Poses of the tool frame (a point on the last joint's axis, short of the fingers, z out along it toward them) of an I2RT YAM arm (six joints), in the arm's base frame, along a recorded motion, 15 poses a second.
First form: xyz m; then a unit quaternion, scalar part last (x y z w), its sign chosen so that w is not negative.
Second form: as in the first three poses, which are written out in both.
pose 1, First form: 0.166, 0.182, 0.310, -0.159, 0.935, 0.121, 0.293
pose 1, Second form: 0.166, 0.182, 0.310, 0.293, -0.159, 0.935, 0.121
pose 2, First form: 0.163, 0.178, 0.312, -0.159, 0.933, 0.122, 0.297
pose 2, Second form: 0.163, 0.178, 0.312, 0.297, -0.159, 0.933, 0.122
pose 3, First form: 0.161, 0.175, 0.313, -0.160, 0.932, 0.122, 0.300
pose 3, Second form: 0.161, 0.175, 0.313, 0.300, -0.160, 0.932, 0.122
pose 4, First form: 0.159, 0.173, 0.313, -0.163, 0.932, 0.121, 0.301
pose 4, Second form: 0.159, 0.173, 0.313, 0.301, -0.163, 0.932, 0.121
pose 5, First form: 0.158, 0.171, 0.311, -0.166, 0.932, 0.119, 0.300
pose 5, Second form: 0.158, 0.171, 0.311, 0.300, -0.166, 0.932, 0.119
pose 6, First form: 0.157, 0.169, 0.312, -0.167, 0.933, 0.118, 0.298
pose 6, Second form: 0.157, 0.169, 0.312, 0.298, -0.167, 0.933, 0.118
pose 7, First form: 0.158, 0.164, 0.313, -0.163, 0.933, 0.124, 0.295
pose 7, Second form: 0.158, 0.164, 0.313, 0.295, -0.163, 0.933, 0.124
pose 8, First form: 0.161, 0.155, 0.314, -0.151, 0.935, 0.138, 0.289
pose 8, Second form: 0.161, 0.155, 0.314, 0.289, -0.151, 0.935, 0.138
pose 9, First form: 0.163, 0.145, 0.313, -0.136, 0.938, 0.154, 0.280
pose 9, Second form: 0.163, 0.145, 0.313, 0.280, -0.136, 0.938, 0.154
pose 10, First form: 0.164, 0.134, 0.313, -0.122, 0.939, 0.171, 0.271
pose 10, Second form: 0.164, 0.134, 0.313, 0.271, -0.122, 0.939, 0.171
